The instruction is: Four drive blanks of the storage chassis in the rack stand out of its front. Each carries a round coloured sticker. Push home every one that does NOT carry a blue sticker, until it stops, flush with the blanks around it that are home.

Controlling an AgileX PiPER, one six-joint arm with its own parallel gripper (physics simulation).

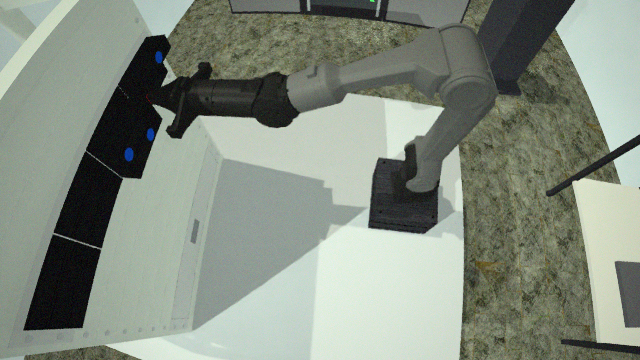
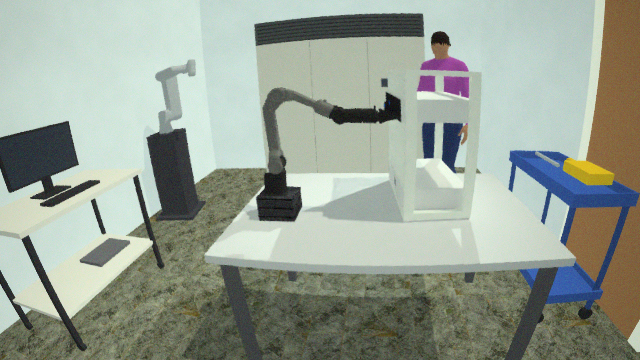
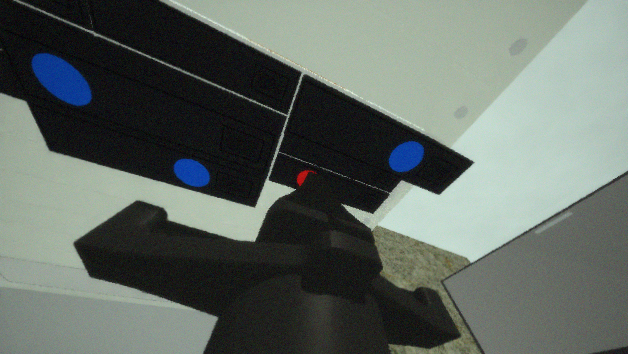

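Observation:
The storage chassis (image 1: 87,200) shows black blank faces in the rack. A blank with a red sticker (image 3: 304,178) looks about level with its surroundings; its exact depth is hard to tell. My gripper (image 1: 151,96) (image 2: 398,115) (image 3: 311,182) is shut and empty, its tips at this blank's face, covering part of the sticker. A blank with a blue sticker (image 1: 159,57) (image 3: 406,156) stands out on the far side. Two more blue-stickered blanks stand out on the near side: an upper one (image 1: 129,154) (image 3: 61,79) and a lower one (image 1: 150,134) (image 3: 191,172).
The white rack (image 2: 476,150) stands on the white table (image 2: 350,245). Projecting blue-stickered blanks flank my fingers on both sides. Behind the rack stands a person (image 2: 444,75). A blue cart (image 2: 595,198) and a desk (image 2: 100,181) stand away from the table.

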